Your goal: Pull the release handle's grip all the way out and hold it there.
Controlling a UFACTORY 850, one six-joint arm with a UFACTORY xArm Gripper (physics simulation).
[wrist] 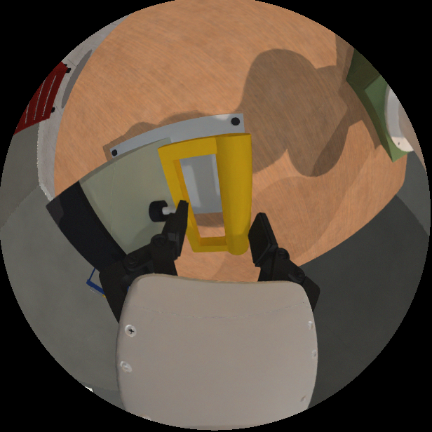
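The yellow release handle (pixel 236 190) is a rectangular loop with a thick round grip bar on its right side, in the middle of the wrist view. It stands at a grey mounting plate (pixel 190 127) with black bolts. A pale grey-green panel (pixel 120 185) lies to its left, with a black knob (pixel 158 211) on a short silver shaft. My gripper (pixel 220 218) is shut on the handle across its near end. The left finger is against the loop's left bar and the right finger is against the outer side of the grip bar. The exact contact is partly hidden.
A wooden table top (pixel 190 60) lies under the handle. A green block-like object (pixel 377 110) with a white round part stands at the right edge. A red slatted object (pixel 42 102) is at the upper left. A black curved edge (pixel 82 225) borders the panel.
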